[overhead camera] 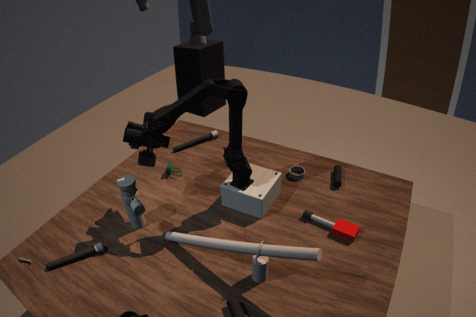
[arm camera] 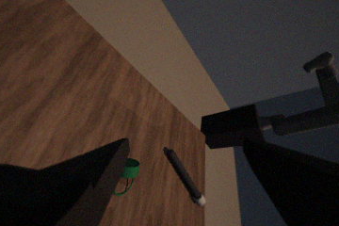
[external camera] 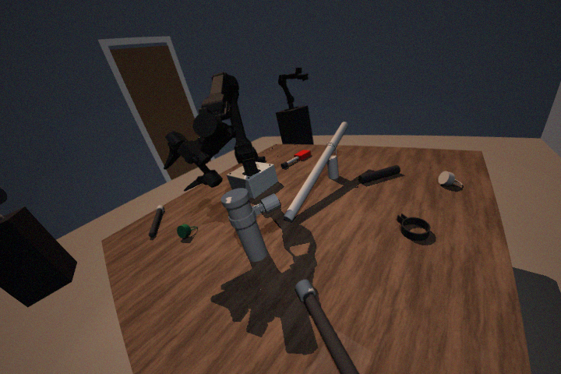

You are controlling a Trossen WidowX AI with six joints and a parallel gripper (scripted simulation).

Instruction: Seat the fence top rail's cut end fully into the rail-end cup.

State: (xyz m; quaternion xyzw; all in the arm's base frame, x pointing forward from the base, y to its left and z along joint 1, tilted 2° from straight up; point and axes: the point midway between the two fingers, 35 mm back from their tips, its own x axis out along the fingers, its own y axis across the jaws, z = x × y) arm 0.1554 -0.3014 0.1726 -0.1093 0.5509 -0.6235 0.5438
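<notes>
Right now my gripper tip is 20 cm short of the rail-end cup, 15 cm to the right of it and 11 cm above it. Also, from my gripper tip: green piece: 14 cm behind, 2 cm to the right, 24 cm below; then dark cylinder: 49 cm behind, 58 cm to the left, 23 cm below; then short post: 12 cm ahead, 58 cm to the left, 15 cm below.
</notes>
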